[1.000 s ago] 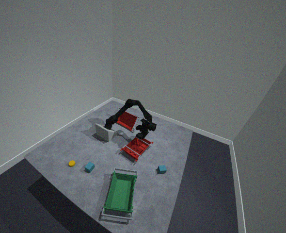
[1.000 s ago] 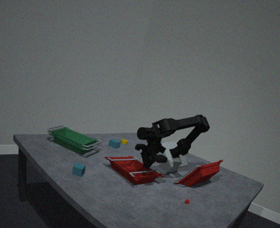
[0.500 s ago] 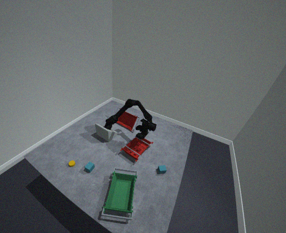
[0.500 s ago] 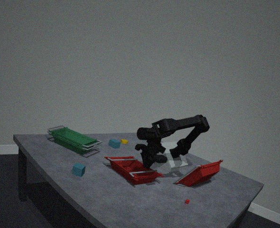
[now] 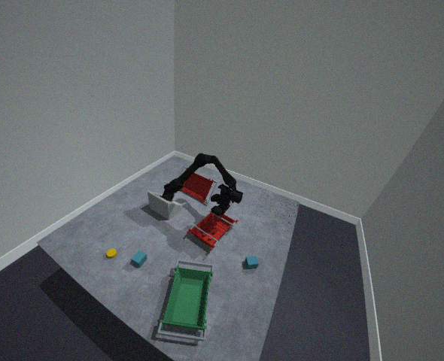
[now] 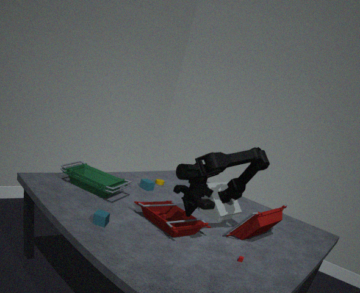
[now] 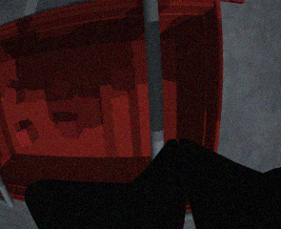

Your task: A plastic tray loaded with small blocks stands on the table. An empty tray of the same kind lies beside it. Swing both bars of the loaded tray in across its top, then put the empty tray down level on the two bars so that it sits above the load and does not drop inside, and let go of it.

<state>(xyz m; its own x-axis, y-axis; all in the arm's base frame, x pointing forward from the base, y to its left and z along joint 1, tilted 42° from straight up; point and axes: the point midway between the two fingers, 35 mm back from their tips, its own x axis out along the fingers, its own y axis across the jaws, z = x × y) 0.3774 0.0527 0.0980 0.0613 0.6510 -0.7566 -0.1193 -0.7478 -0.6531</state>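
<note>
My gripper tip is now 320 mm past the red tray, 160 mm to the right of it and 10 mm above it. Also, from my gripper tip: small red block: 40 mm behind, 280 mm to the left, 80 mm below; yellow disc: 380 mm behind, 550 mm to the right, 80 mm below.
</note>
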